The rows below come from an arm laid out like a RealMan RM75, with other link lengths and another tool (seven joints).
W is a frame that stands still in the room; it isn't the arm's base.
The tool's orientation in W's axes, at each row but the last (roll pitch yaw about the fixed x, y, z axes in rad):
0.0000, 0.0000, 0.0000
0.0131, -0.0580, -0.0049
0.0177, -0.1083, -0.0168
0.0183, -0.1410, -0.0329
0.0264, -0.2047, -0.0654
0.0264, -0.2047, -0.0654
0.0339, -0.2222, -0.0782
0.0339, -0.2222, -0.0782
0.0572, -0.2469, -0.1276
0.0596, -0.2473, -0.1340
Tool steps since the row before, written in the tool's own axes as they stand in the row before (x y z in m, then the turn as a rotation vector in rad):
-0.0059, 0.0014, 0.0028, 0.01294, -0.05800, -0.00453
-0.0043, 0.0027, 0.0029, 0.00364, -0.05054, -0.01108
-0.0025, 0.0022, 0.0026, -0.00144, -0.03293, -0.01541
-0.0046, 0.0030, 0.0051, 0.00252, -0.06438, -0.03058
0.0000, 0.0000, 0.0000, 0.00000, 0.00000, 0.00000
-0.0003, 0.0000, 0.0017, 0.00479, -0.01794, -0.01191
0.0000, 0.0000, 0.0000, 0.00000, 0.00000, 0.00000
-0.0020, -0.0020, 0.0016, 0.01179, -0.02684, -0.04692
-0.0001, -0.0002, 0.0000, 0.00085, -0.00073, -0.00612
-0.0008, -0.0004, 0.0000, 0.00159, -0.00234, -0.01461
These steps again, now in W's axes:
-0.0059, 0.0014, 0.0028, 0.01294, -0.05800, -0.00453
-0.0044, 0.0027, 0.0027, 0.00407, -0.05041, -0.01151
-0.0027, 0.0022, 0.0024, -0.00025, -0.03265, -0.01605
-0.0052, 0.0031, 0.0045, 0.00485, -0.06400, -0.03108
0.0000, 0.0000, 0.0000, 0.00000, 0.00000, 0.00000
-0.0006, 0.0000, 0.0016, 0.00604, -0.01805, -0.01115
0.0000, 0.0000, 0.0000, 0.00000, 0.00000, 0.00000
-0.0024, -0.0019, 0.0011, 0.02000, -0.02688, -0.04403
-0.0001, -0.0002, 0.0000, 0.00226, -0.00067, -0.00576
-0.0008, -0.0003, -0.0002, 0.00490, -0.00214, -0.01389

